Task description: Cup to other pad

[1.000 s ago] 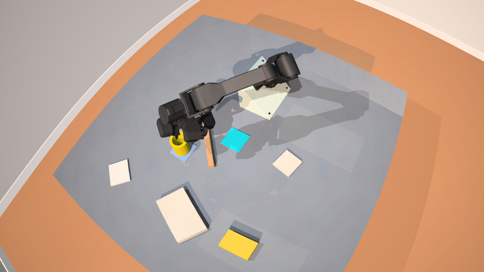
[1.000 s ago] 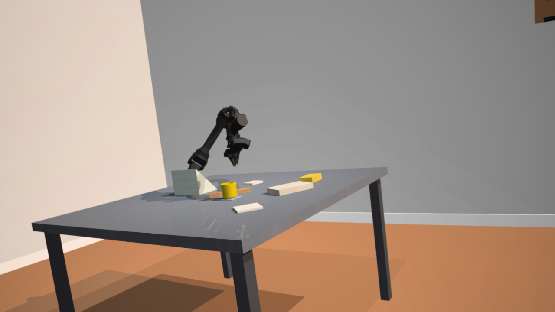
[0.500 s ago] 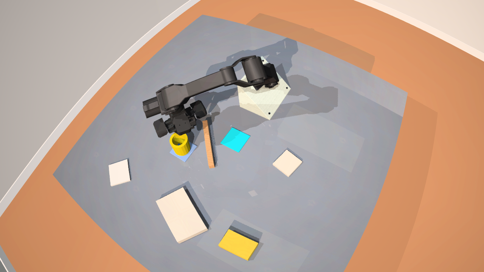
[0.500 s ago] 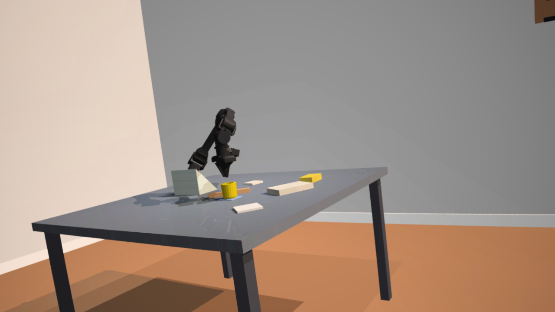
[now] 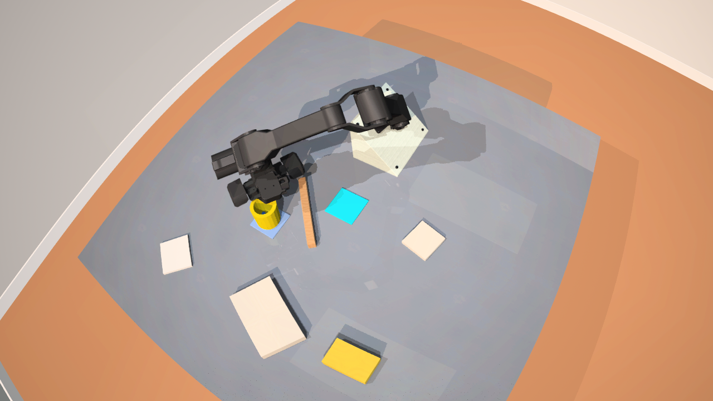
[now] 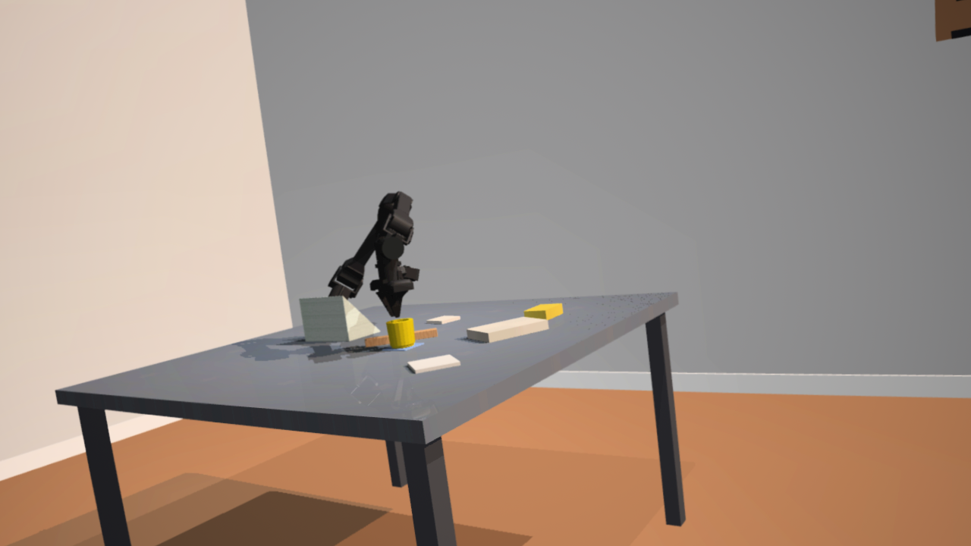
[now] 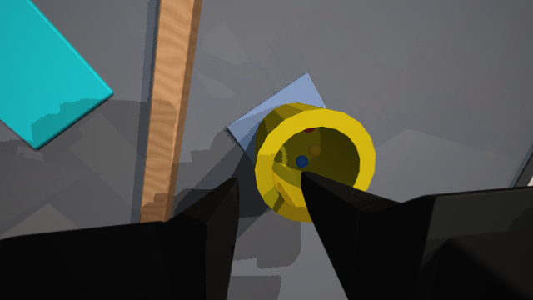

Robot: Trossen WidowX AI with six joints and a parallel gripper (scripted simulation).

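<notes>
Right now the yellow cup is 40 mm below my gripper tip, 20 mm ahead of it and 10 mm to the right of it. From my gripper tip the other things lie so: wooden strip (80 mm below, 60 mm to the left, 50 mm behind); cyan pad (130 mm behind, 120 mm to the left, 90 mm below); pale blue pad (90 mm below, 20 mm ahead, 10 mm to the right).
</notes>
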